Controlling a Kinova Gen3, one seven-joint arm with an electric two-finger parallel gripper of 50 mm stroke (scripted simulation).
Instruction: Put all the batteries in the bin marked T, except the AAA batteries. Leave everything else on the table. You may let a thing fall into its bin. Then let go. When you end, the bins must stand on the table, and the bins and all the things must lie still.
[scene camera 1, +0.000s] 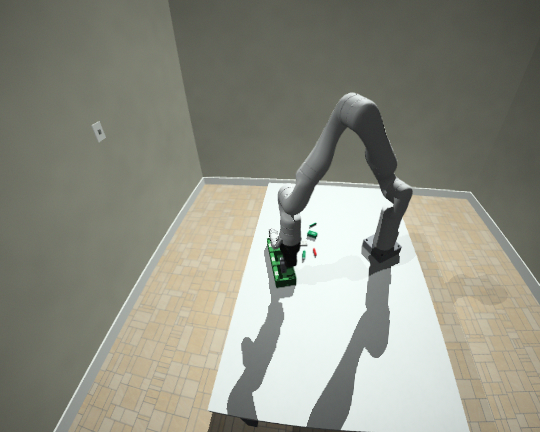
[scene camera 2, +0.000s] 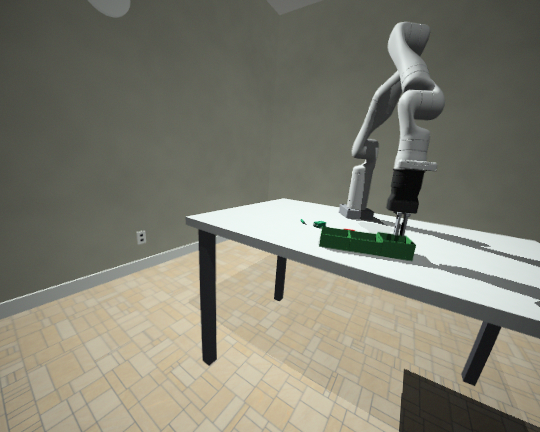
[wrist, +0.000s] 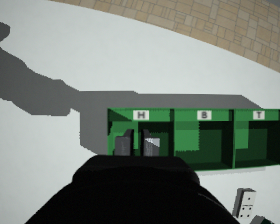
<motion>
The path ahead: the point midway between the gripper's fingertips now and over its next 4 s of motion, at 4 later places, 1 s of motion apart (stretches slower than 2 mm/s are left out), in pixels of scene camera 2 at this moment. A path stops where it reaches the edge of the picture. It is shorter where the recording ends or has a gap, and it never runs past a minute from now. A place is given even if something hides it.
My gripper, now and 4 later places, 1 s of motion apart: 398, 234; 395, 248; 396, 235; 407, 185; 357, 198
</motion>
